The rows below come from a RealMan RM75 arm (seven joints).
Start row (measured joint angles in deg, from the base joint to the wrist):
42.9 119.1 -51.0 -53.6 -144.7 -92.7 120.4
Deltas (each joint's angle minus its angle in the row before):
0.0 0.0 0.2 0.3 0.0 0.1 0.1
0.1 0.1 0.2 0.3 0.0 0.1 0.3
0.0 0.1 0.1 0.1 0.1 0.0 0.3
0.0 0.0 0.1 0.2 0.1 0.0 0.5
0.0 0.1 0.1 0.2 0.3 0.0 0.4
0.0 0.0 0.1 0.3 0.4 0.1 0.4
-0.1 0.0 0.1 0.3 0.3 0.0 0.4
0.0 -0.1 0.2 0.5 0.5 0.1 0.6
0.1 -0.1 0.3 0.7 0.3 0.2 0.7
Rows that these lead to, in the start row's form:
42.9 119.1 -50.8 -53.3 -144.7 -92.6 120.5
43.0 119.2 -50.6 -53.0 -144.7 -92.5 120.8
43.0 119.3 -50.5 -52.9 -144.6 -92.5 121.1
43.0 119.3 -50.4 -52.7 -144.5 -92.5 121.6
43.0 119.4 -50.3 -52.5 -144.2 -92.5 122.0
43.0 119.4 -50.2 -52.2 -143.8 -92.4 122.4
42.9 119.4 -50.1 -51.9 -143.5 -92.4 122.8
42.9 119.3 -49.9 -51.4 -143.0 -92.3 123.4
43.0 119.2 -49.6 -50.7 -142.7 -92.1 124.1

